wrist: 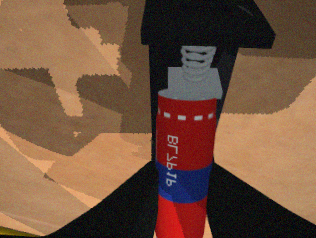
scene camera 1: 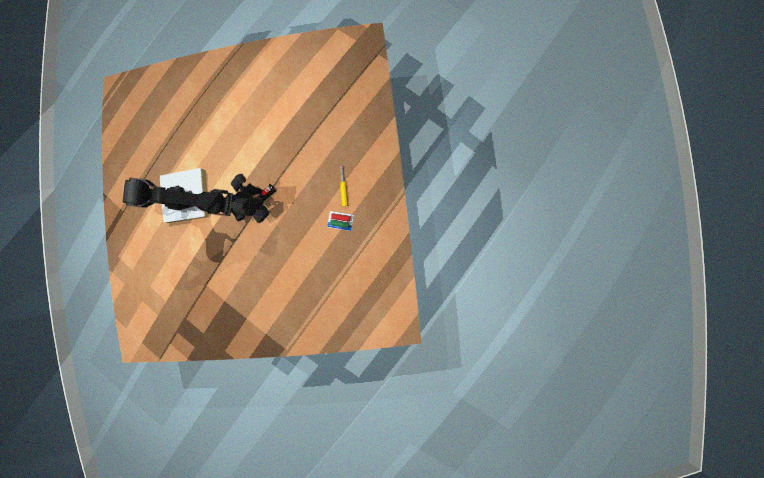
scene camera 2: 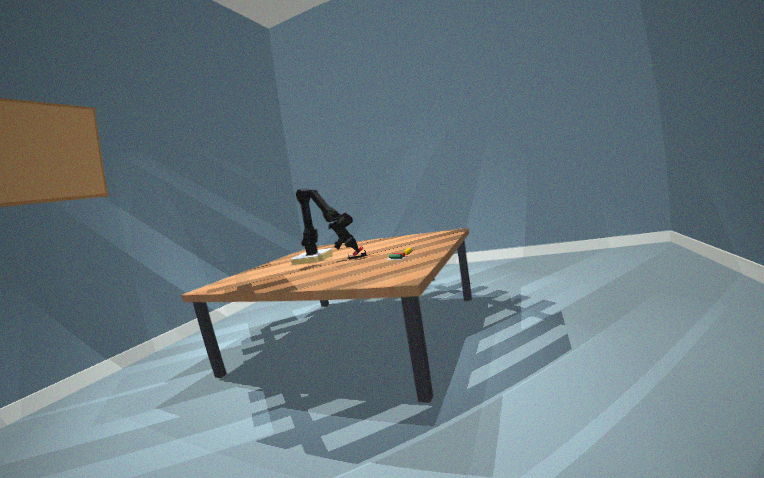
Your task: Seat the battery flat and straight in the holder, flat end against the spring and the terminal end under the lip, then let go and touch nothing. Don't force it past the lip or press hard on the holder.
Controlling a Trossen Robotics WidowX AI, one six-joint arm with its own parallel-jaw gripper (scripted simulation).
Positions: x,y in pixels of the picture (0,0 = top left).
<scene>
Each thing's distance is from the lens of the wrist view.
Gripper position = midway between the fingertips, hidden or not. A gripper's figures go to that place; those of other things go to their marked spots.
my gripper (wrist: pixel 181 171): 0.10 m
grey plate (wrist: pixel 176 86): 0.08 m
</scene>
